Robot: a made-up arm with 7 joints. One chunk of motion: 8 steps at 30 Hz.
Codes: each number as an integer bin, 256 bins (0 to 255) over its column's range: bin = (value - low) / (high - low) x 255, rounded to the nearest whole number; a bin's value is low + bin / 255 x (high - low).
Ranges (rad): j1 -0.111..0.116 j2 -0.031..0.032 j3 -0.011..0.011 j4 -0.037..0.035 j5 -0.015..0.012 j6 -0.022..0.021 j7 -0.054..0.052
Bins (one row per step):
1: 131 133 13 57 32 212 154
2: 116 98 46 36 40 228 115
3: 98 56 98 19 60 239 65
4: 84 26 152 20 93 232 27
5: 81 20 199 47 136 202 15
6: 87 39 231 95 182 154 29
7: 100 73 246 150 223 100 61
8: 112 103 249 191 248 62 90
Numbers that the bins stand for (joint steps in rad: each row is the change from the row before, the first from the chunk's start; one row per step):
1: 0.00562 0.00186 -0.00988 -0.02091 -0.01161 0.01375 0.01002
2: -0.00774 -0.00679 -0.00703 -0.02684 -0.01076 0.01645 -0.00620
3: -0.02376 -0.01716 -0.00255 -0.03164 -0.00865 0.01830 -0.02698
4: -0.03622 -0.02458 0.00211 -0.03135 -0.00515 0.01712 -0.04278
5: -0.03889 -0.02606 0.00617 -0.02373 -0.00060 0.01206 -0.04776
6: -0.03355 -0.02136 0.00893 -0.01018 0.00427 0.00397 -0.04195
7: -0.02198 -0.01296 0.01022 0.00535 0.00861 -0.00514 -0.02864
8: -0.01130 -0.00555 0.01048 0.01693 0.01126 -0.01155 -0.01659

